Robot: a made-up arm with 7 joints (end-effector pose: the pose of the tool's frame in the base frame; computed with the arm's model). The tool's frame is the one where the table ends.
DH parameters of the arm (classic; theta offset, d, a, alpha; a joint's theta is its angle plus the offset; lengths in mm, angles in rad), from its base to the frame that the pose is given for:
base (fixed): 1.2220 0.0 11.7 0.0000
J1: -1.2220 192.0 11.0 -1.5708
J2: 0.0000 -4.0 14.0 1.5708
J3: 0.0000 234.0 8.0 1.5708
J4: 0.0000 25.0 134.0 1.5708
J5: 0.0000 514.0 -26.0 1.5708
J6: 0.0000 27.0 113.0 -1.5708
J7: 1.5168 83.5 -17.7 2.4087
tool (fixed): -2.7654 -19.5 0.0 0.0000
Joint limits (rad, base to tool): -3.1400..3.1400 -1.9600..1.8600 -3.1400..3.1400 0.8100..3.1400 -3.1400..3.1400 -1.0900..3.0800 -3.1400..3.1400
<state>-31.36 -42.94 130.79 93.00 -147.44 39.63 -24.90</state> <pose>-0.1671 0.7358 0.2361 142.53 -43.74 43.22</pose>
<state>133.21 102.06 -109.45 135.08 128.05 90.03 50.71</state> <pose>-0.3784 0.8271 0.0503 54.39 47.70 146.48</pose>
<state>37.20 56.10 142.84 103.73 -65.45 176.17 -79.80</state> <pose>-0.0326 0.4165 0.6026 24.44 -57.51 -13.98</pose>
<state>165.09 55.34 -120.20 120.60 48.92 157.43 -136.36</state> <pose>-0.2463 0.4890 0.5520 7.67 -41.23 -25.45</pose>
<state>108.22 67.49 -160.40 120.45 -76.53 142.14 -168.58</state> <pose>-0.1575 0.3436 0.8126 66.05 98.84 95.57</pose>
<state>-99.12 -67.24 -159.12 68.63 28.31 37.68 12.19</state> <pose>-0.1978 0.3987 -0.3158 71.40 100.54 126.80</pose>
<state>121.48 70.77 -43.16 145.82 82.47 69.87 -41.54</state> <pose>-0.3561 0.8271 0.2513 -23.11 -10.86 -105.48</pose>
